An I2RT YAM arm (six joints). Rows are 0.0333 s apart.
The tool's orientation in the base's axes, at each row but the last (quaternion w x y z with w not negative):
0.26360, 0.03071, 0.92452, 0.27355
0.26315, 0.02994, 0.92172, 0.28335
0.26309, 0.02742, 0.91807, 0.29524
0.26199, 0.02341, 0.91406, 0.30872
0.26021, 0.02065, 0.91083, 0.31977
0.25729, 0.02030, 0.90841, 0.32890
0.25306, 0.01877, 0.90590, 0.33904
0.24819, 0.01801, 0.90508, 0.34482
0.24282, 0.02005, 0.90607, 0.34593
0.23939, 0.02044, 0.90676, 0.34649
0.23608, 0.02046, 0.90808, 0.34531
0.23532, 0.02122, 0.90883, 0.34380
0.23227, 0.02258, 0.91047, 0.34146
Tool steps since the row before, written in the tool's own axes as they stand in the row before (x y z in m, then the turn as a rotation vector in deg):
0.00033, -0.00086, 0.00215, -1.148, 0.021, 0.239
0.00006, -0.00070, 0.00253, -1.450, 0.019, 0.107
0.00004, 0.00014, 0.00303, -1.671, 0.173, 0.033
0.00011, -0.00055, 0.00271, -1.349, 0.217, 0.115
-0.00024, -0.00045, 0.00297, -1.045, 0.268, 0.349
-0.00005, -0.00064, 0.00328, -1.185, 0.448, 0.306
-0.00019, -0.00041, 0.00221, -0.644, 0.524, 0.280
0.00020, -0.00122, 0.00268, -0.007, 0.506, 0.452
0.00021, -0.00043, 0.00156, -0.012, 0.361, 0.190
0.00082, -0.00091, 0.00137, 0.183, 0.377, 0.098
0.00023, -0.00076, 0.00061, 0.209, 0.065, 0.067
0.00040, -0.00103, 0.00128, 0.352, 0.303, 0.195
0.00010, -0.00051, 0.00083, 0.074, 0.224, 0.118
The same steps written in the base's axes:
0.00088, 0.00039, -0.00213, 1.105, -0.096, 0.381
0.00128, 0.00071, -0.00218, 1.299, -0.226, 0.614
0.00146, 0.00172, -0.00202, 1.435, -0.184, 0.854
0.00131, 0.00107, -0.00219, 1.193, -0.037, 0.674
0.00171, 0.00129, -0.00212, 1.038, 0.199, 0.410
0.00171, 0.00141, -0.00250, 1.115, 0.286, 0.611
0.00126, 0.00098, -0.00159, 0.621, 0.440, 0.434
0.00123, 0.00076, -0.00257, 0.145, 0.662, 0.035
0.00058, 0.00068, -0.00137, 0.049, 0.389, 0.113
0.00001, 0.00032, -0.00181, -0.167, 0.384, 0.100
0.00016, -0.00016, -0.00098, -0.164, 0.133, -0.089
0.00034, 0.00008, -0.00165, -0.264, 0.422, -0.080
0.00033, 0.00014, -0.00091, -0.041, 0.258, 0.034

